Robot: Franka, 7 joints.
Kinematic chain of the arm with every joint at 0, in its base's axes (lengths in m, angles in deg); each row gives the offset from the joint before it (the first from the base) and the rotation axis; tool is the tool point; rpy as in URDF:
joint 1: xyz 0 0 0.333 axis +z
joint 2: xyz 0 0 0 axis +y
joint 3: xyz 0 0 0.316 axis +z
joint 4: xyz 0.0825 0 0 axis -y
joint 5: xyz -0.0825 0 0.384 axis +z
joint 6: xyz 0 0 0 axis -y
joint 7: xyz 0.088 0 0 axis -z
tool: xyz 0 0 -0.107 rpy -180 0 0
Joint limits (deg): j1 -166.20..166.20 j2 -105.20..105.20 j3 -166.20..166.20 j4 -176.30..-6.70 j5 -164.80..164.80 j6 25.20..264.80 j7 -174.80..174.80
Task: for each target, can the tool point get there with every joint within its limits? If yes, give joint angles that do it. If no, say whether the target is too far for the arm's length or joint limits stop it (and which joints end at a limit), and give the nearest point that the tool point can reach.
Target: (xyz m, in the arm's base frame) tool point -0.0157 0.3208 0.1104
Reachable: yes | joints 2.21 -87.29 104.93 -152.85 -79.83 216.47 -139.85
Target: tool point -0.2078 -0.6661 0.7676
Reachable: yes | joints -74.04 67.87 -117.11 -45.84 15.55 122.15 47.92
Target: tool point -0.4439 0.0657 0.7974
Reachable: yes | joints -62.28 -58.31 -36.97 -74.80 100.00 237.06 -117.77
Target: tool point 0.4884 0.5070 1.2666
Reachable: no: too far | nearest point 0.3583 0.3720 1.0180 | short by 0.311 m
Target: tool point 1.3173 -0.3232 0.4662
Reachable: no: too far | nearest point 0.8292 -0.2034 0.4168 | short by 0.505 m
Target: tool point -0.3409 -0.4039 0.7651
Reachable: yes | joints 74.27 -87.31 15.89 -62.07 -133.34 217.98 106.79
